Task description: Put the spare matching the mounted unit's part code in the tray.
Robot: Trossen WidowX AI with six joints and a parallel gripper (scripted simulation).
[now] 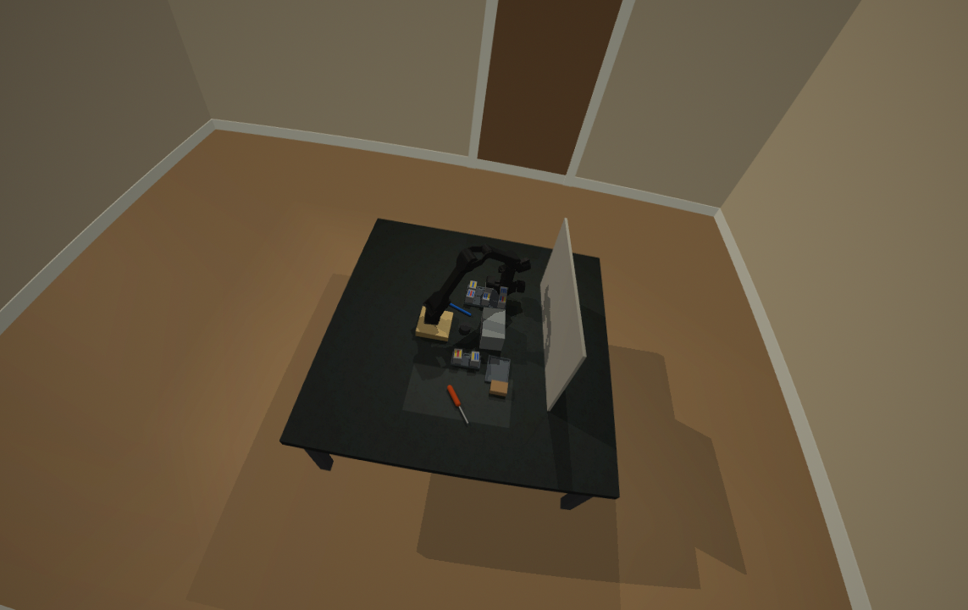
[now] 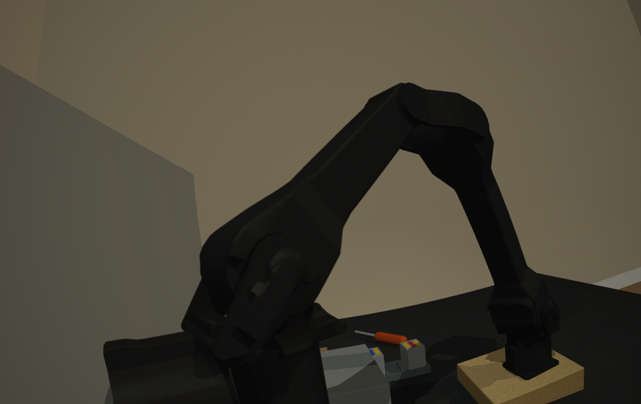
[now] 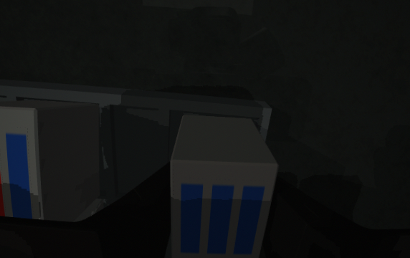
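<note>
My gripper tip is now 420 mm to the left of the tray, 30 mm past it and 10 mm above it. The rest, counted from my gripper tip: blue pen 220 mm behind, 100 mm to the right, 10 mm below; then tall white panel 240 mm to the right, 210 mm above, 190 mm ahead; then grey mounted unit 220 mm to the right, 60 mm behind, 30 mm above.
</note>
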